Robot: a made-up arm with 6 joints.
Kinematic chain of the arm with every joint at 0, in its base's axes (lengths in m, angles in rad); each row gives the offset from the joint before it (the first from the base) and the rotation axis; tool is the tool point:
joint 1: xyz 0 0 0.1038 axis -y
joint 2: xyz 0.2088 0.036 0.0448 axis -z
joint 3: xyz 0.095 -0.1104 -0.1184 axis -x
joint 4: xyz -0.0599 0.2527 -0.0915 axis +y
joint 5: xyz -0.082 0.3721 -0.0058 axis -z
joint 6: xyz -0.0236 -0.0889 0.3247 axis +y
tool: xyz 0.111 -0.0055 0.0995
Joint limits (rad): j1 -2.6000..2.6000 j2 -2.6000..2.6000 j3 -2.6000..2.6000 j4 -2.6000..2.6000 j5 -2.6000..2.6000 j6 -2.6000..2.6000
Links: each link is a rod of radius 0.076 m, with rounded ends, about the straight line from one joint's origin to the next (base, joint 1, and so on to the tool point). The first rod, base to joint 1, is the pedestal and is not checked.
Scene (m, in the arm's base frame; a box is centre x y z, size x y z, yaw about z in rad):
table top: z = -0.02
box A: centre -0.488 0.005 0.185 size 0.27 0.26 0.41 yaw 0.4
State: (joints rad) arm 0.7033 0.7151 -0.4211 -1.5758 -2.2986 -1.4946
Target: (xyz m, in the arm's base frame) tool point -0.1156 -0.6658 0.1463
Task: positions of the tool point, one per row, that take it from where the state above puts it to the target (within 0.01 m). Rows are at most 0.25 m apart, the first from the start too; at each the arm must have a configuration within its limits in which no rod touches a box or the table.
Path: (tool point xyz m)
1: -0.1167 0.5314 0.3899
2: -0.2414 0.3643 0.4431
3: -0.2986 0.1566 0.4919
4: -0.2834 -0.0689 0.5174
5: -0.3196 -0.2531 0.4501
6: -0.3059 -0.4216 0.3497
7: -0.2363 -0.5621 0.2404
8: -0.1156 -0.6658 0.1463

